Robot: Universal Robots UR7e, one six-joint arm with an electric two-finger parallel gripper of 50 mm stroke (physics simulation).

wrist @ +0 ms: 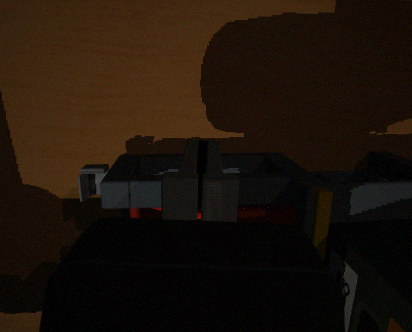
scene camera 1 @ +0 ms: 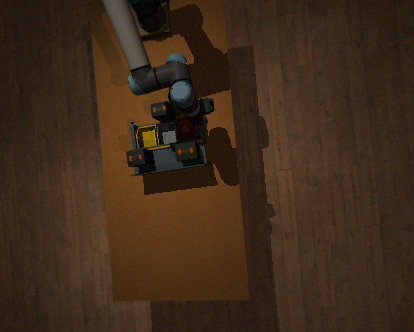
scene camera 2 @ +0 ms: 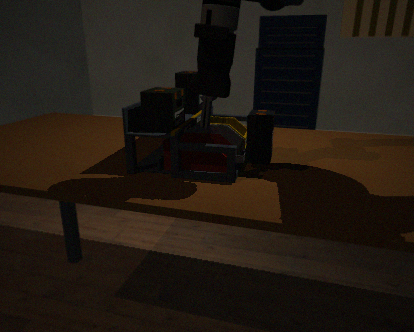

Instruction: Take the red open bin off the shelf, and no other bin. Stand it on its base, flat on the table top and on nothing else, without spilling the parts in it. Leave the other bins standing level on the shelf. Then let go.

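Where they show: gripper, fingertip midpoint: point(wrist: 202, 160) point(scene camera 1: 205, 121) point(scene camera 2: 204, 126); arm's base, origin of the base link: point(scene camera 1: 152, 17).
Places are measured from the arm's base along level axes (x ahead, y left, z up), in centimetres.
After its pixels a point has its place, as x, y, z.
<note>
The red open bin point(scene camera 1: 187, 129) point(scene camera 2: 200, 161) sits in the lower bay at one end of the grey shelf point(scene camera 1: 167, 160) @(74.9, 18.9, 5.9) point(scene camera 2: 131, 152) @(73.3, 38.9, 1.2) point(wrist: 116, 194) @(50.1, 31.8, 4.1), beside a grey bin point(scene camera 1: 169, 136) @(61.8, 15.5, -3.4) and a yellow bin point(scene camera 1: 146, 137) @(63.7, 2.5, -3.5) point(scene camera 2: 229, 121) @(64.9, 0.6, 2.5). In the wrist view, a narrow strip of the red bin point(wrist: 267, 214) @(61.1, 32.6, 3.7) shows behind the shelf's end rail. The bin's parts cannot be made out. My gripper point(scene camera 2: 205, 127) @(54.4, 36.6, 9.2) point(wrist: 202, 160) @(54.4, 36.6, 9.2) is shut and empty. Its fingers point down at the red bin's end of the shelf, across the end rail in the wrist view; contact cannot be told. The arm hides the fingertips in scene camera 1.
Two dark boxes with orange marks point(scene camera 1: 135, 158) @(75.5, 7.7, 18.0) point(scene camera 1: 186, 151) @(69.7, 30.4, 15.5) stand on the shelf's upper deck, behind its yellow-edged rail point(wrist: 322, 220) @(63.6, 34.1, 6.8). A third dark box point(scene camera 1: 160, 110) @(50.7, 13.5, 8.7) point(scene camera 2: 260, 137) @(48.5, 17.1, 3.0) stands on the table point(scene camera 1: 175, 240) @(118.2, 25.1, -4.4) beside the bins, close to the arm.
</note>
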